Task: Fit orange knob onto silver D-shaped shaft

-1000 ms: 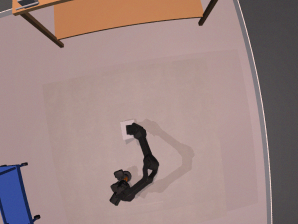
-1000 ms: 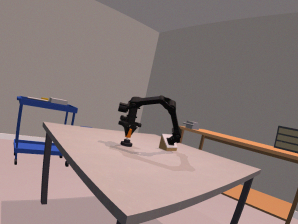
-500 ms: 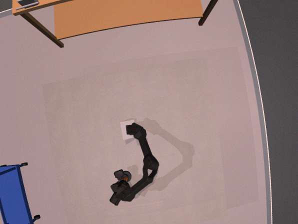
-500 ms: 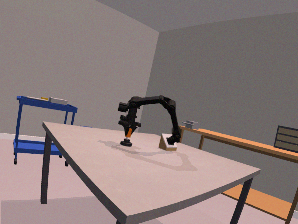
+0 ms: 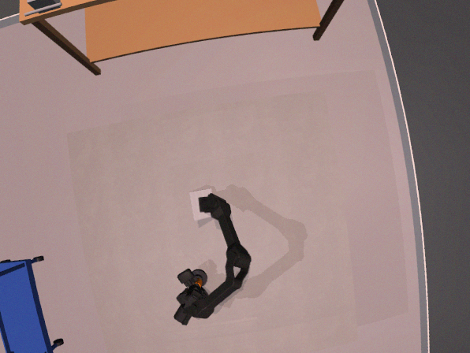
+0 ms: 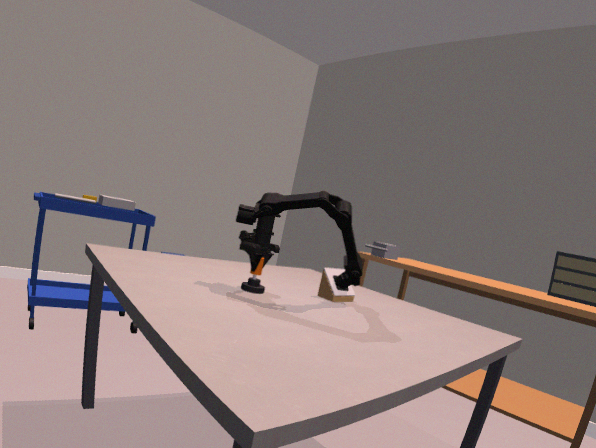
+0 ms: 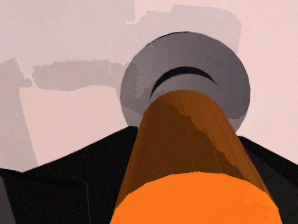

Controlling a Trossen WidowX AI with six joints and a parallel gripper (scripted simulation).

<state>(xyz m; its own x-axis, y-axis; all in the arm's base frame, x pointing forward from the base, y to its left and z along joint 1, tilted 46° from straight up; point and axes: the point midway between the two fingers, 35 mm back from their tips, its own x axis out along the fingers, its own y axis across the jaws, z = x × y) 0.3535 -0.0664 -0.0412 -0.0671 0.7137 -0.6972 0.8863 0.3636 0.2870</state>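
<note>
My gripper tip is now 30 mm below the orange knob. From my gripper tip the other things lie so: round dark pedestal: 40 mm below.
</note>
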